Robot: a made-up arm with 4 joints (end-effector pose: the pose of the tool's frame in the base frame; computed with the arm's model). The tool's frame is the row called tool.
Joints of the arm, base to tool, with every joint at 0 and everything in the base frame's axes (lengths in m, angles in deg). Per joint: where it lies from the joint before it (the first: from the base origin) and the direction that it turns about. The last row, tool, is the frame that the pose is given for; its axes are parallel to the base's.
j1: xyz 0 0 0.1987 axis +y
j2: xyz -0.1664 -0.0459 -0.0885 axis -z
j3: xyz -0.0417 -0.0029 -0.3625 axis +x
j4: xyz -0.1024 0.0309 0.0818 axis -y
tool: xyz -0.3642 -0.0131 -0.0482
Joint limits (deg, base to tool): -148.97..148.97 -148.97..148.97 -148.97..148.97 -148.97..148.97
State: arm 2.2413 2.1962 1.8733 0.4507
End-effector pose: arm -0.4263 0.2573 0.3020 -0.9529 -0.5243 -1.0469
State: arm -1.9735 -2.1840 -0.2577 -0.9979
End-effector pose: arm 0.1105 -0.4196 0.2092 -2.2846 -0.8156 0.0410
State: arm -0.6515 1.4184 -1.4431 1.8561
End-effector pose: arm -0.0265 -0.0889 -0.4516 -1.6088 -0.9495 -0.2772
Working (the frame after each row of the table, in the pose's form):
after j1: 0.0000 0.0000 0.1987 0.0000 -0.6515 0.0000
after j2: -0.0787 -0.0459 0.0274 0.4608 -0.5370 -1.3643
after j3: 0.1338 -0.0051 -0.2664 -0.7156 0.5061 -1.4015
after j4: 0.2006 0.1090 -0.2409 -1.6088 -0.9495 -0.2772

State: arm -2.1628 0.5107 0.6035 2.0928
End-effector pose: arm 0.5278 0.0295 0.5135 -0.6996 1.7607 0.5462
Working (the frame after each row of the table, in the pose's form):
after j1: 0.0000 0.0000 0.1987 0.0000 -2.1628 0.0000
after j2: 0.1663 -0.0459 0.1100 0.5500 -2.1070 -0.2929
after j3: 0.4882 -0.0280 0.2809 0.8938 -2.1846 0.3606
after j4: 0.4733 0.0037 0.1509 -0.6996 1.7607 0.5462

